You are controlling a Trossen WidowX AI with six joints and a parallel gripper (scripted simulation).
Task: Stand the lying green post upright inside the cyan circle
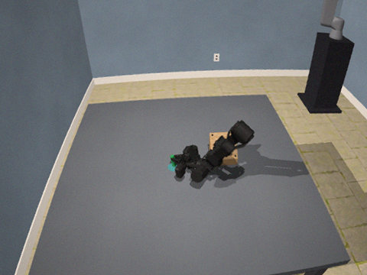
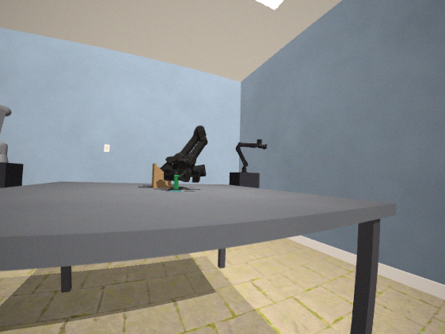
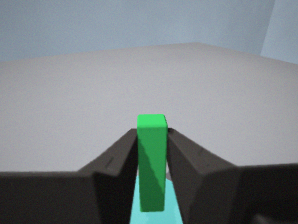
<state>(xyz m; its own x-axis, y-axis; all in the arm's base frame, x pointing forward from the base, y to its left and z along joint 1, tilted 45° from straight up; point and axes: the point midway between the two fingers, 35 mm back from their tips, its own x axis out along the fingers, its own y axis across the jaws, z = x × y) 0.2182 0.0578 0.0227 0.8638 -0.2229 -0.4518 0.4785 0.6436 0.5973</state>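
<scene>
The cyan circle lies 2 cm ahead of my hand, 1 cm to the right of it and 7 cm below it. Also, from my hand: green post 2 cm ahead, 1 cm to the right, 2 cm below.
</scene>
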